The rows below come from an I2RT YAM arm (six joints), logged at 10 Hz.
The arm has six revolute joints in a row. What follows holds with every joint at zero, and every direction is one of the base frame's. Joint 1 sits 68 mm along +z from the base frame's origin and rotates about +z. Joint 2 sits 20 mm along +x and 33.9 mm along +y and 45.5 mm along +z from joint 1 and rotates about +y. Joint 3 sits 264 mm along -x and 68.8 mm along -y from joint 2 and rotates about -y. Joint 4 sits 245 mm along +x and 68.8 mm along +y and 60 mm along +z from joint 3 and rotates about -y. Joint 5 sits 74 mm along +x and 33.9 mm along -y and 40.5 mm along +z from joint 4 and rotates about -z. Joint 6 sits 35.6 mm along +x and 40.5 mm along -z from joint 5 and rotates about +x. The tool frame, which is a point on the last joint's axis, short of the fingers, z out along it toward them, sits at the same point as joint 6; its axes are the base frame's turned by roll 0, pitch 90 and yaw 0 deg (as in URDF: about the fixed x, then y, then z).
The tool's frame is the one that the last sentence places.
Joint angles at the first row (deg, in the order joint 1, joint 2, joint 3, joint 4, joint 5, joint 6):
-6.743, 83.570, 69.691, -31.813, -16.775, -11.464
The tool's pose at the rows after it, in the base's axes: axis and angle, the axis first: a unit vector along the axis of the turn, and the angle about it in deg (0 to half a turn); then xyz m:
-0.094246 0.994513 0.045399 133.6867 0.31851 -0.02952 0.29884
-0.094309 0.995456 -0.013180 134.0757 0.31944 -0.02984 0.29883
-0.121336 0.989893 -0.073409 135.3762 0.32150 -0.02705 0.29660
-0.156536 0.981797 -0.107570 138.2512 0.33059 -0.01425 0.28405
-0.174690 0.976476 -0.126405 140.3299 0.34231 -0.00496 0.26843
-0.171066 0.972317 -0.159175 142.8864 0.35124 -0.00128 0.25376
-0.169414 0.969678 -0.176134 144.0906 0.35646 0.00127 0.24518
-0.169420 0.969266 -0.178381 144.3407 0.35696 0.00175 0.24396
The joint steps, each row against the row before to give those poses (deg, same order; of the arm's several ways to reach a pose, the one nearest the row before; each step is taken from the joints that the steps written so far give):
0.000, 0.022, 0.066, 0.765, 3.650, -0.634
0.633, 0.000, -0.023, 0.438, 6.141, -1.902
1.160, 0.414, -0.045, 0.284, 5.706, -4.392
2.819, 2.471, 0.002, 0.481, 4.415, -3.104
1.924, 3.235, 0.001, 1.660, 2.863, -1.290
1.070, 2.884, -0.001, 1.180, 4.633, -0.197
0.634, 1.705, 0.000, 0.918, 2.427, -0.021
0.109, 0.218, -0.001, 0.022, 0.349, -0.001

